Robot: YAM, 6 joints.
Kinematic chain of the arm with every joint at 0, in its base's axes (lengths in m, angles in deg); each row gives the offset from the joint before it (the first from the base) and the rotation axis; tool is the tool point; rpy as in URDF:
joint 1: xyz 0 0 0.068 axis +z
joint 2: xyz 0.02 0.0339 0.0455 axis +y
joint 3: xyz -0.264 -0.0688 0 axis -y
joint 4: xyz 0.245 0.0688 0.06 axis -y
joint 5: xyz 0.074 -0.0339 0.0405 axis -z
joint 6: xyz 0.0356 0 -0.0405 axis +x
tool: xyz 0 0 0 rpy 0 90 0
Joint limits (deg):
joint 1: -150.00..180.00
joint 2: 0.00..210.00
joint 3: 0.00..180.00
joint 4: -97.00..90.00
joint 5: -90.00..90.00
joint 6: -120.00..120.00
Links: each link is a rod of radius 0.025 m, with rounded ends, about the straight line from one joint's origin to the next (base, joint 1, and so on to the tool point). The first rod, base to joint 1, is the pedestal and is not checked.
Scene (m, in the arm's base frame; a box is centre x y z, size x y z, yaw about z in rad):
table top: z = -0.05
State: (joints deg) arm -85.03 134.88 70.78 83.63 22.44 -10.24
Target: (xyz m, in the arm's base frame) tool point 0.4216 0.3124 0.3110
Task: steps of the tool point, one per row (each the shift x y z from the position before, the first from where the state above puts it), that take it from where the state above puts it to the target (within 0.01 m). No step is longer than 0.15 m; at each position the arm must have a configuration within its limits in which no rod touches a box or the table.
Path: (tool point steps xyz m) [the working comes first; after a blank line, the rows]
Joints at the target: 37.37 133.58 104.23 72.21 12.38 -10.24
Straight joint move there: clear.

1: 0.1132 0.0094 0.0164
2: 0.1095 0.0379 0.0171
3: 0.0985 0.0649 0.0178
4: 0.0806 0.0886 0.0185
5: 0.0570 0.1070 0.0190
6: 0.0291 0.1191 0.0195
7: -0.0010 0.1235 0.0199
8: -0.0317 0.1203 0.0203
9: -0.0606 0.1091 0.0203

